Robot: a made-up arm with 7 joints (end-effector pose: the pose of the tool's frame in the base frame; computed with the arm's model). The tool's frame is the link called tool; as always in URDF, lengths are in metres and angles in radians. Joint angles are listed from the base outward.
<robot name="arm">
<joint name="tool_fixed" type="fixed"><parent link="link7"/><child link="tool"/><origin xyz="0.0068 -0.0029 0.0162" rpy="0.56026 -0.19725 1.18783"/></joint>
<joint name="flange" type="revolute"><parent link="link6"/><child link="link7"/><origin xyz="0.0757 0.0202 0.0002" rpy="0 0 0"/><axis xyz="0 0 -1"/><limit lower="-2.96" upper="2.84" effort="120" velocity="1.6"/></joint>
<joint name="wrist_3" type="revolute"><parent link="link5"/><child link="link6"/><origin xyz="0.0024 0.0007 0.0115" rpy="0 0 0"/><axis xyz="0 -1 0"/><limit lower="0.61" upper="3.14" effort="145" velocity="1.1"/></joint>
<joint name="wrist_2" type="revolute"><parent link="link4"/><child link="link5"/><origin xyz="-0.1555 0.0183 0.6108" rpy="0 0 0"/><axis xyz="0 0 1"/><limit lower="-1.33" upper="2.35" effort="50" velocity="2.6"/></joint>
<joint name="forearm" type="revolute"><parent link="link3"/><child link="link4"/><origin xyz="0.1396 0.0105 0.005" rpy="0 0 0"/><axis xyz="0 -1 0"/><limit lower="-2.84" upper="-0.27" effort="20" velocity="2.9"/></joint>
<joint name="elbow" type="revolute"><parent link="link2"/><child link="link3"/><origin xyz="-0.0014 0.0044 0.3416" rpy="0 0 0"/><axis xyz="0 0 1"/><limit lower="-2.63" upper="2.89" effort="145" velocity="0.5"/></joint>
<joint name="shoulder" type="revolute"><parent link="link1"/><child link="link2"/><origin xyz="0.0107 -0.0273 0.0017" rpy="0 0 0"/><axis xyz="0 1 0"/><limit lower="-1.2" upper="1.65" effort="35" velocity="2.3"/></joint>
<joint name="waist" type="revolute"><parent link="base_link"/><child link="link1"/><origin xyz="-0.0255 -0.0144 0.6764" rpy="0 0 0"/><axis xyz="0 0 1"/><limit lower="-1.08" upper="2.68" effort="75" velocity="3.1"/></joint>
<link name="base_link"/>
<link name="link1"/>
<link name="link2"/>
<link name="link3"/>
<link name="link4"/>
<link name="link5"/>
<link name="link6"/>
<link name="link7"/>
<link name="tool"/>
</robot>
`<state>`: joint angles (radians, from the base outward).
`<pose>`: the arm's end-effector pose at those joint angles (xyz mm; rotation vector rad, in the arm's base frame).
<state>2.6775 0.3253 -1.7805 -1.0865 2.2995 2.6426 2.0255</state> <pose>183.6 610.2 1446.2 2.3806 0.7854 -0.9426</pose>
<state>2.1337 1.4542 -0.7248 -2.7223 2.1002 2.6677 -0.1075</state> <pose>390.2 87.5 300.7 -0.0797 -0.1632 0.8614</pose>
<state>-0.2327 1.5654 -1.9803 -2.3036 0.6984 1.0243 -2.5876</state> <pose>-189.9 -739.0 920.2 1.1493 -0.2005 0.9988</pose>
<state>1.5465 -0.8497 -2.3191 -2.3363 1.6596 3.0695 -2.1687</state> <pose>472.1 -393.1 325.8 0.5727 -0.6675 0.8870</pose>
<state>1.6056 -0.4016 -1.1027 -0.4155 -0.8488 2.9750 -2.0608</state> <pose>155.3 -207.7 1660.7 -2.2332 0.6984 0.8159</pose>
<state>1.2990 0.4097 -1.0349 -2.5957 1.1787 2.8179 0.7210</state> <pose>607.7 60.6 478.9 0.5618 -0.4697 -0.2123</pose>
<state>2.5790 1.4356 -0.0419 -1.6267 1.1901 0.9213 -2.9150</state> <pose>-533.2 294.5 -86.5 -1.6375 -0.5164 -0.0262</pose>
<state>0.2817 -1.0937 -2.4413 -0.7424 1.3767 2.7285 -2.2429</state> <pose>-904.4 -549.0 803.1 -1.0995 0.0202 -0.2984</pose>
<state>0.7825 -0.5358 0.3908 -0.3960 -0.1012 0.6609 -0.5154</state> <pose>-316.8 -108.5 1692.0 -0.2262 -0.2187 2.8218</pose>
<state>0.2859 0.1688 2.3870 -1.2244 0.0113 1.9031 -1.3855</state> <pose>-550.6 282.7 1527.6 0.2273 0.3549 -1.1228</pose>
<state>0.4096 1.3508 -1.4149 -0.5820 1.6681 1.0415 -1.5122</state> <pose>1081.1 53.2 796.7 1.0798 0.2908 2.6646</pose>
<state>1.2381 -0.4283 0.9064 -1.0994 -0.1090 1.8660 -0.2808</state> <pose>-534.9 165.6 1590.5 0.1015 0.6840 -2.4381</pose>
